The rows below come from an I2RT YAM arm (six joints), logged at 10 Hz.
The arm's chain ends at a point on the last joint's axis. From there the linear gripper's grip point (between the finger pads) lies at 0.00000 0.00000 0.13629 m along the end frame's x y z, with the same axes.
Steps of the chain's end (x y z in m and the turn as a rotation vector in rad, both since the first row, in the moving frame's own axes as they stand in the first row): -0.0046 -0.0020 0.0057 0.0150 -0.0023 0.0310; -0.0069 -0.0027 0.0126 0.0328 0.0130 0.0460; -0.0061 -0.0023 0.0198 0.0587 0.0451 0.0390; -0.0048 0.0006 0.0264 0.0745 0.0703 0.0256; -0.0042 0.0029 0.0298 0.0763 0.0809 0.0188; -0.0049 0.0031 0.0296 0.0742 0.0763 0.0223; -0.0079 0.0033 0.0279 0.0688 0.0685 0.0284
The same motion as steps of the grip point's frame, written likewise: -0.0049 -0.0040 0.0057 0.0150 -0.0023 0.0310; -0.0050 -0.0071 0.0125 0.0328 0.0130 0.0460; 0.0002 -0.0102 0.0194 0.0587 0.0451 0.0390; 0.0049 -0.0094 0.0257 0.0745 0.0703 0.0256; 0.0069 -0.0074 0.0290 0.0763 0.0809 0.0188; 0.0056 -0.0069 0.0288 0.0742 0.0763 0.0223; 0.0016 -0.0059 0.0273 0.0688 0.0685 0.0284
